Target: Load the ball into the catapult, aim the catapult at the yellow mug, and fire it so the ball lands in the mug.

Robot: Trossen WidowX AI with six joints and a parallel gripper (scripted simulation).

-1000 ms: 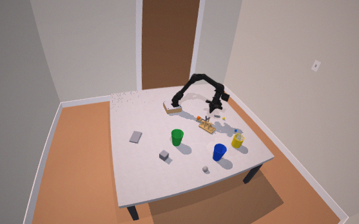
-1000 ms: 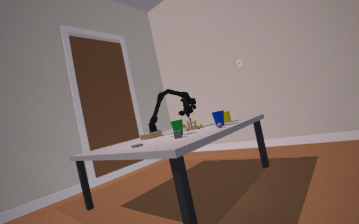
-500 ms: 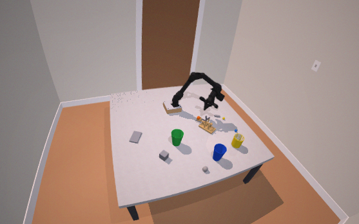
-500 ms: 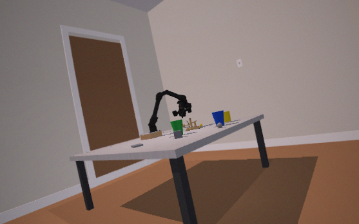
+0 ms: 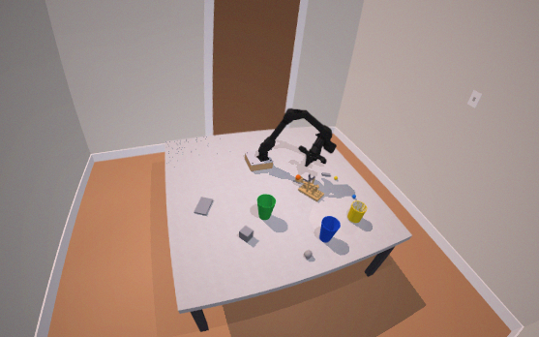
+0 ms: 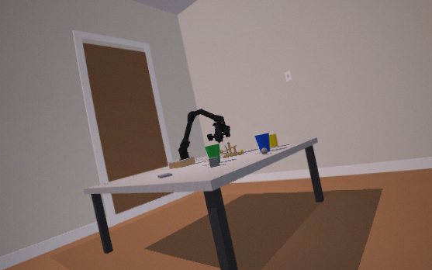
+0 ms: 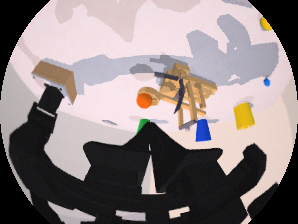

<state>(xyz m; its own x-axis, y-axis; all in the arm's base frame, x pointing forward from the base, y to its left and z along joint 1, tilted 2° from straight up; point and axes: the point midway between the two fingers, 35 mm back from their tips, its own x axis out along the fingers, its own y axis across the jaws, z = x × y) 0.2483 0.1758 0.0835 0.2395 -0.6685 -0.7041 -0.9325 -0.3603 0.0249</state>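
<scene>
Right now my gripper tip is 10 mm short of the orange ball, 50 mm to the left of it and 60 mm above it. From my gripper tip the other things lie so: wooden catapult (70 mm ahead, 10 mm to the right, 70 mm below); then small blue ball (260 mm ahead, 230 mm to the left, 110 mm below); then small yellow ball (70 mm ahead, 230 mm to the left, 110 mm below).
</scene>
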